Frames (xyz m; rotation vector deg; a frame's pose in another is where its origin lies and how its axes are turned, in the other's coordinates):
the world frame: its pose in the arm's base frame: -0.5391 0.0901 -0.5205 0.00 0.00 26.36
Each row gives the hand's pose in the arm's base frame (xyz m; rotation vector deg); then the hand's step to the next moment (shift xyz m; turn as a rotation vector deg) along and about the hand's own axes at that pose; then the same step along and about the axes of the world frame.
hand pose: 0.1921 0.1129 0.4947 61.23 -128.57 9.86
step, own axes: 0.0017 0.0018 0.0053 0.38 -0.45 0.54
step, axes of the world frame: -0.0051 0.0004 -0.0029 -0.43 -0.62 -0.26
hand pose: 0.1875 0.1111 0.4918 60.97 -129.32 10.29
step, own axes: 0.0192 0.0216 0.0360 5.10 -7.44 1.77
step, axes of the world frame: -0.0431 0.0086 -0.0142 -2.00 -8.95 0.60
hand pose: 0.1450 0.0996 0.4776 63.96 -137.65 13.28
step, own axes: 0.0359 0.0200 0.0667 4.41 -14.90 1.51
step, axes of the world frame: -0.0674 -0.0046 -0.0397 1.55 -15.53 0.15
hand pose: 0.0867 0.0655 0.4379 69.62 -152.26 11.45
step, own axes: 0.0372 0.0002 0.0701 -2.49 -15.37 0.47
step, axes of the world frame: -0.0484 -0.0226 -0.0587 8.14 -13.27 -0.54
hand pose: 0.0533 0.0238 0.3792 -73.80 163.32 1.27
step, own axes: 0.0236 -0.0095 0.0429 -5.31 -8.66 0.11
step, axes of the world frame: -0.0176 -0.0171 -0.0434 8.20 -6.00 -0.08
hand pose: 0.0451 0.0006 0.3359 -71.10 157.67 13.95
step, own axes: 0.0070 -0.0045 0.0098 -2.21 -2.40 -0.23
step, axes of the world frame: -0.0035 -0.0052 -0.0112 2.92 -1.43 0.36
